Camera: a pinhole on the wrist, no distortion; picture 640 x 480 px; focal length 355.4 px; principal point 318.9 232.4 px. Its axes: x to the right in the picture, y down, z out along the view. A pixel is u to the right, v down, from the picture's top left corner.
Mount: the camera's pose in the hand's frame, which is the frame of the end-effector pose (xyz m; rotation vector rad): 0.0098 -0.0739 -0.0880 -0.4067 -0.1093 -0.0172
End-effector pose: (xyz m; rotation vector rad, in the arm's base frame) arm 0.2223 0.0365 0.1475 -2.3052 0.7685 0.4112
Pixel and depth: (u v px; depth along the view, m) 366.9 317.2 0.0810
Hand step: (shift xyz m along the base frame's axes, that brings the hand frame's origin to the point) 0.0269 -0.0048 0.0206
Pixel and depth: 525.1 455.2 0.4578
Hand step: -0.0674 -0.1574 -0.4757
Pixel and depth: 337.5 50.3 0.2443
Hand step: 0.0364 0.1849 -0.0865
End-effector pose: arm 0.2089 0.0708 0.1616 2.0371 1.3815 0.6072
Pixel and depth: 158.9 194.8 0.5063
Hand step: 0.1990 -0.3558 -0.2234
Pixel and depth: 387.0 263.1 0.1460
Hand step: 0.0339 0.0133 -0.0332
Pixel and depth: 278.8 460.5 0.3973
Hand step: 0.2984 -0.1877 0.0967
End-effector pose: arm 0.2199 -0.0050 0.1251 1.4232 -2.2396 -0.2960
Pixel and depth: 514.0 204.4 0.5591
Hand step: -0.4099 -0.2128 -0.2963
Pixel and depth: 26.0 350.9 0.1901
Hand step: -0.0104 0.1689 -0.0570
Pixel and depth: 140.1 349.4 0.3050
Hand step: -0.1157 0.2043 -0.1043
